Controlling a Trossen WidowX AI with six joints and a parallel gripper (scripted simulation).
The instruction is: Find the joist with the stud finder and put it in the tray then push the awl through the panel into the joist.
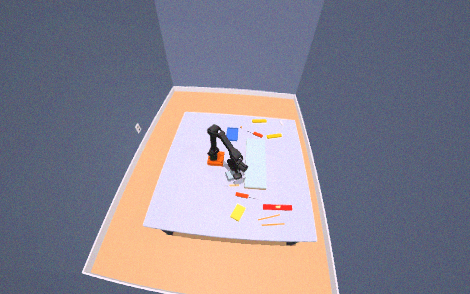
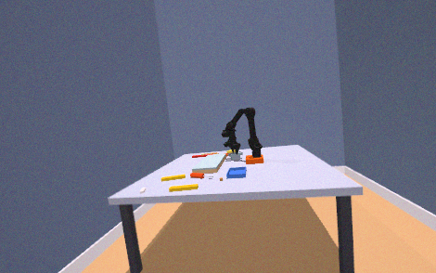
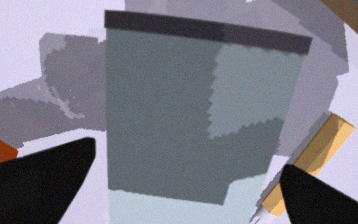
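Right now my gripper tip is 30 mm past the awl, 90 mm to the left of it and 40 mm above it. Also, from my gripper tip: red level: 340 mm ahead, 280 mm to the right, 30 mm below; stud finder: 10 mm behind, 30 mm below; yellow block: 30 mm ahead, 320 mm to the right, 30 mm below.
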